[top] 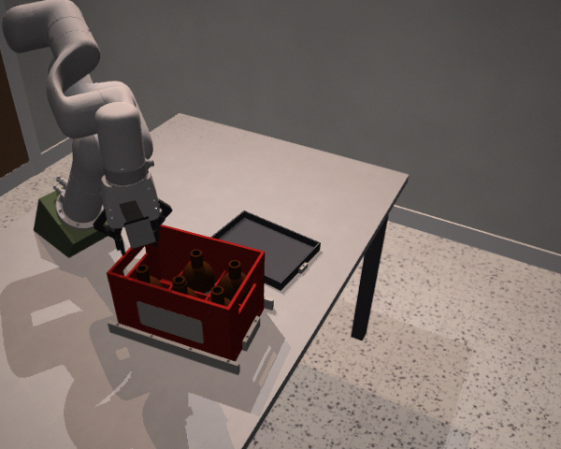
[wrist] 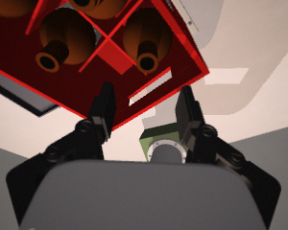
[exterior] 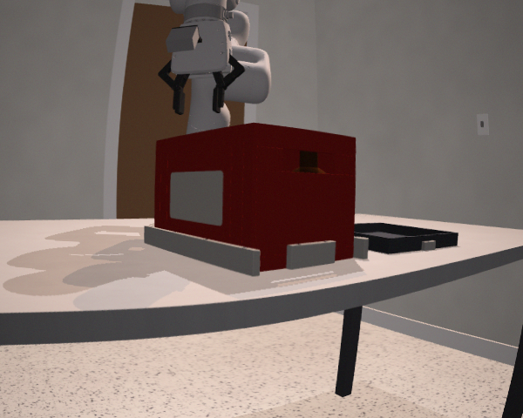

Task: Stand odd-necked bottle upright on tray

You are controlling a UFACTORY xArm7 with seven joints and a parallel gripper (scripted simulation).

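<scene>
The red crate lies 80 mm ahead of my hand, 40 mm to the left of it and 150 mm below it. Also, from my hand: black tray (130 mm ahead, 330 mm to the left, 220 mm below).
</scene>
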